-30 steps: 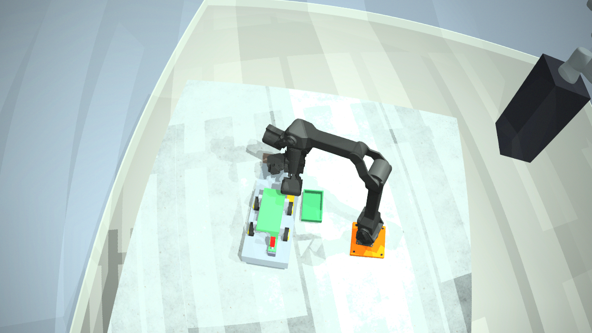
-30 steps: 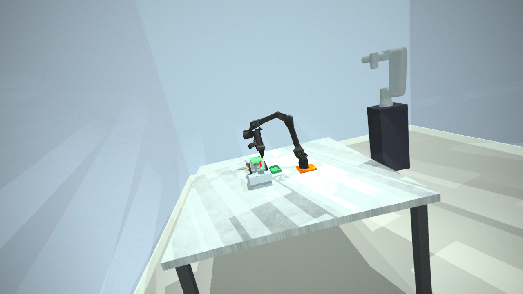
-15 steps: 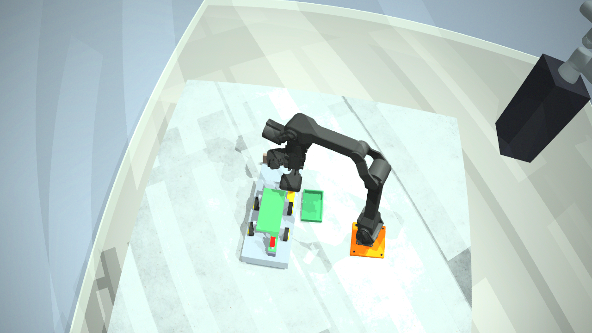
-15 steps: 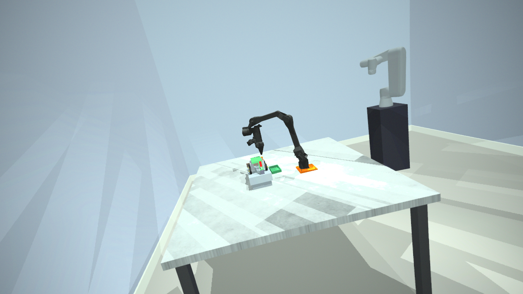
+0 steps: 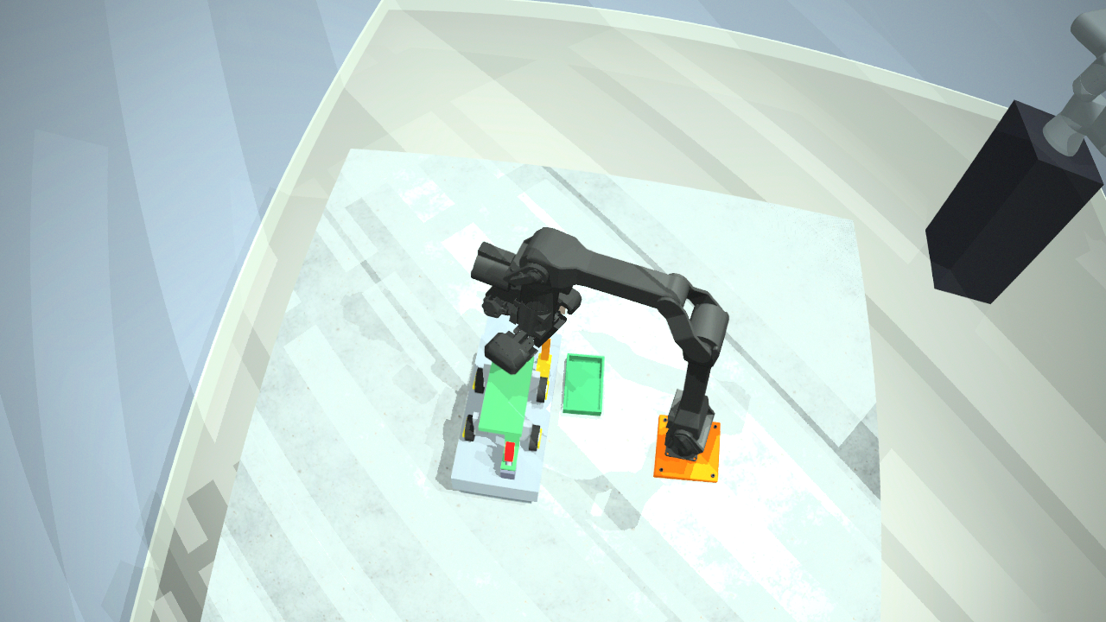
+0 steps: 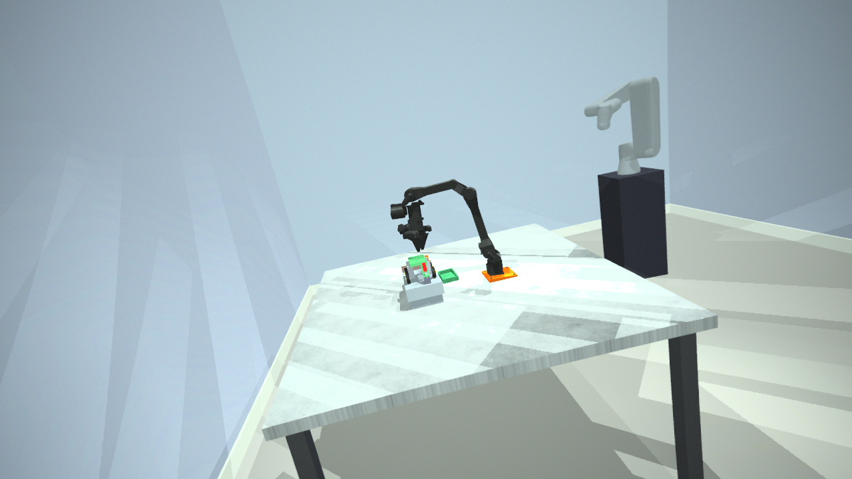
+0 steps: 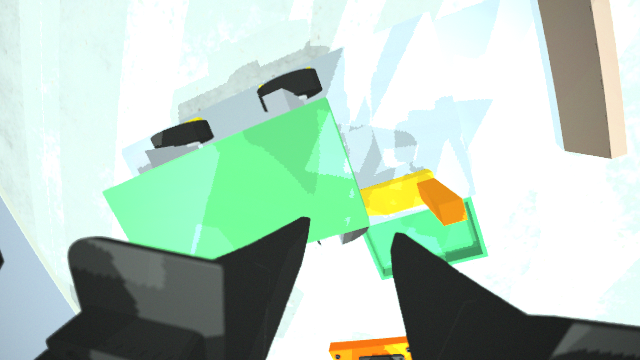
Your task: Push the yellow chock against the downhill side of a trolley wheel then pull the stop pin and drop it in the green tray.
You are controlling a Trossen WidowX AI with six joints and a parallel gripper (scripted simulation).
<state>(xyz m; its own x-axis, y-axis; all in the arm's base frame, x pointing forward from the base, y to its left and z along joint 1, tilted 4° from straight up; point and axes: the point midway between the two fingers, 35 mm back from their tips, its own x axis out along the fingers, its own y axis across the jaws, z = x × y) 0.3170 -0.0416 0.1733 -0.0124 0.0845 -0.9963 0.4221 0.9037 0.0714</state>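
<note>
Now: gripper tip 18 cm to the right of the red-headed stop pin, 4 cm above it and 1 cm past it. Round my gripper tip: yellow chock: 9 cm below, 3 cm to the right, 2 cm behind; green-topped trolley: 8 cm to the left, 6 cm below, 2 cm ahead; grey ramp block: 12 cm below, 7 cm to the left, 2 cm ahead.
</note>
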